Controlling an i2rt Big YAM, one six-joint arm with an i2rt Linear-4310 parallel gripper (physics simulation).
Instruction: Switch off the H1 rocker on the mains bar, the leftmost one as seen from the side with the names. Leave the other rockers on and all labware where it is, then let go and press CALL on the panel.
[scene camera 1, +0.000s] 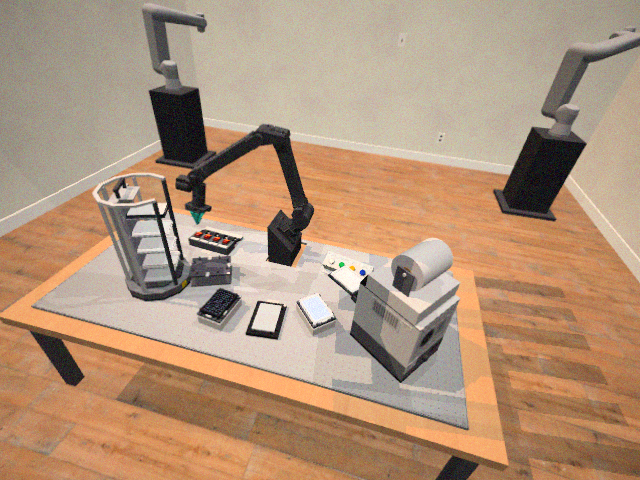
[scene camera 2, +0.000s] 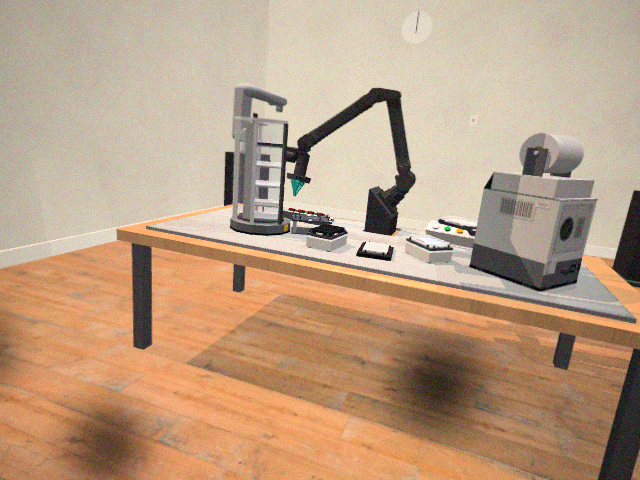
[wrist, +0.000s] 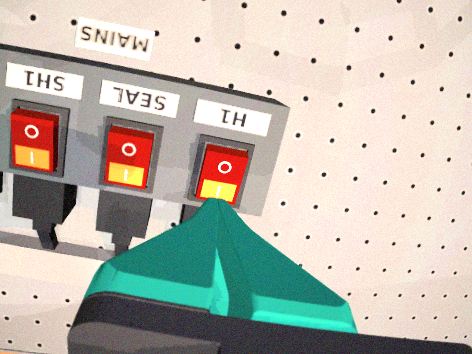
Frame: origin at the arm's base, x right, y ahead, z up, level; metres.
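Seen in the pictures: gripper, fingertip midpoint: (scene camera 1: 197, 224) (scene camera 2: 294, 196) (wrist: 213, 212); arm's base at its link origin: (scene camera 1: 287, 230) (scene camera 2: 385, 202).
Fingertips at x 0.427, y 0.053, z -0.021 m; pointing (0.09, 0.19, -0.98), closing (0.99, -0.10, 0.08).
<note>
Pixels of each thing's top centre, then the offset from my fingertips to it. "spot": a spot on its surface instead.
- H1 at its top centre: (wrist: 222, 179) dx +0.009, dy -0.007, dz -0.058 m
- SEAL at its top centre: (wrist: 126, 162) dx -0.041, dy -0.002, dz -0.058 m
- SH1 at its top centre: (wrist: 30, 144) dx -0.090, dy +0.003, dz -0.058 m
- white panel at its top centre: (scene camera 2: 455, 224) (scene camera 1: 349, 260) dx -0.740, dy +0.017, dz -0.027 m
- tall shelf carousel at a spot on its surface: (scene camera 2: 254, 225) (scene camera 1: 148, 294) spot: dx -0.001, dy +0.402, dz -0.073 m
- dark grey device at its top centre: (scene camera 2: 312, 214) (scene camera 1: 210, 263) dx -0.165, dy +0.202, dz -0.035 m
- large boxy machine at its top centre: (scene camera 1: 423, 246) (scene camera 2: 551, 134) dx -0.966, dy +0.338, dz +0.345 m
The grey mains bar (scene camera 1: 214, 247) (wrist: 266, 162) stands at the back left. Its red rockers show in scene camera 1. The wrist view shows H1 (wrist: 225, 164), SEAL (wrist: 129, 150) and SH1 (wrist: 32, 131), with upside-down names. All three have a yellow "I" end and share a similar tilt; H1's yellow is brighter. My gripper (scene camera 1: 196, 222) (scene camera 2: 295, 194) (wrist: 213, 212) is shut and empty, pointing down above the bar. In the wrist view its teal tips overlap the edge of H1's "I" end. The white panel (scene camera 1: 333, 268) (scene camera 2: 445, 236) has coloured buttons; CALL is not readable.
A tall shelf carousel (scene camera 1: 149, 291) (scene camera 2: 254, 225) stands close to the mains bar. A dark grey device (scene camera 1: 211, 271) sits before the bar. Plate holders stand in front, including a black one (scene camera 1: 219, 303). A large boxy machine (scene camera 1: 387, 328) (scene camera 2: 516, 224) with a roll stands near the panel.
</note>
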